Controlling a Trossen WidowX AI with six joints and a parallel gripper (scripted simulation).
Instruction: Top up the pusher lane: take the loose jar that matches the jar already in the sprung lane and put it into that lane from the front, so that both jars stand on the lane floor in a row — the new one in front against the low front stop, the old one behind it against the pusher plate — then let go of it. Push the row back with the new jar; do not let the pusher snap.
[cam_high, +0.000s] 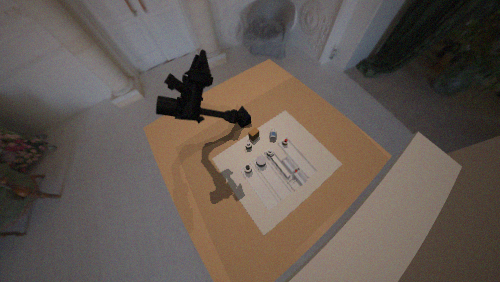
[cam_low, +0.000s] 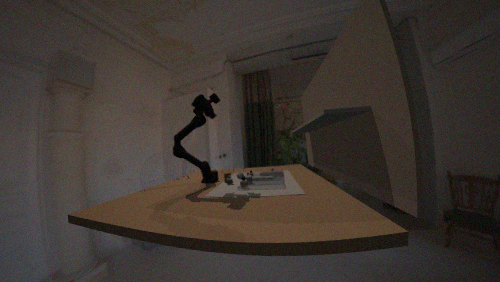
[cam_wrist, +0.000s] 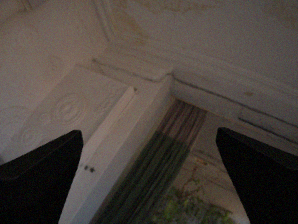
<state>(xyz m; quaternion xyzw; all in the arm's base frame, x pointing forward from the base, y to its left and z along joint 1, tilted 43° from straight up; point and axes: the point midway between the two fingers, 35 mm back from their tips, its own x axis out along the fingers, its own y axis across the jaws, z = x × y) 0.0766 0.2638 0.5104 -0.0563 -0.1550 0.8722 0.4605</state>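
My gripper tip is now 60 mm short of the brownish block, 150 mm to the right of it and 570 mm above it. From my gripper tip the other things lie so: pusher plate (320 mm ahead, 210 mm to the left, 560 mm below); then red-marked item (400 mm ahead, 230 mm to the left, 540 mm below); then grey lane fixture (360 mm ahead, 210 mm to the left, 590 mm below).
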